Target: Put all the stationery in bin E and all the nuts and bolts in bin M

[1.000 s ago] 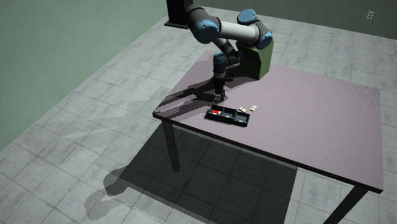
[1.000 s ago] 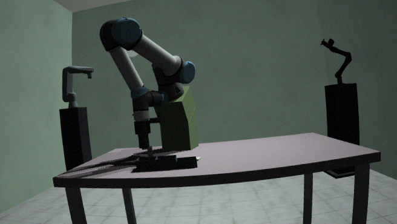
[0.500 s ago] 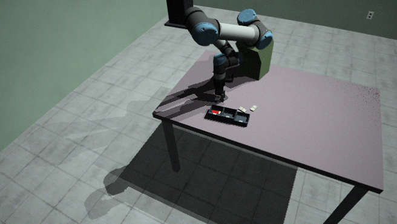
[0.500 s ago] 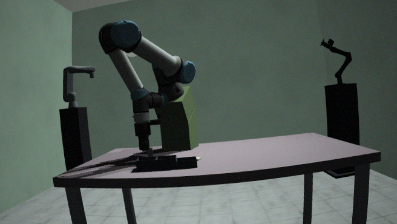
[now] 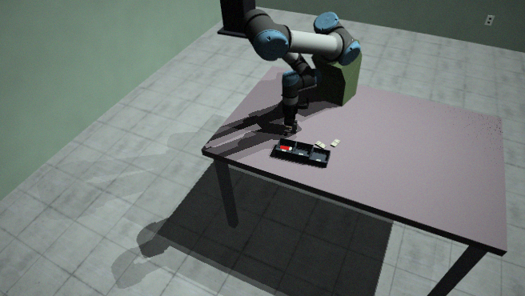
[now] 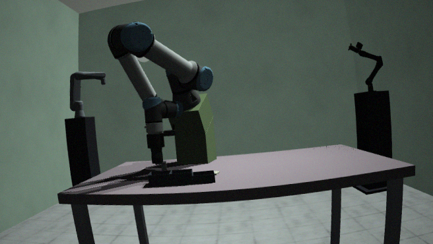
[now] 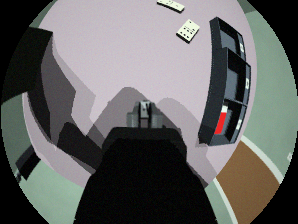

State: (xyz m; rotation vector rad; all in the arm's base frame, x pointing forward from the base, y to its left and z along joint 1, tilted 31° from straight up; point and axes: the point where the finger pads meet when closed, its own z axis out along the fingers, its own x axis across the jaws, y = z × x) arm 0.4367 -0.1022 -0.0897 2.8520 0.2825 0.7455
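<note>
Right now the yellow thing is 10 mm behind my hand, 50 mm to the right of it and 10 mm below it. Also, from my hand: red item: 140 mm ahead, 20 mm to the left, 10 mm below; small grey object: 10 mm below.
</note>
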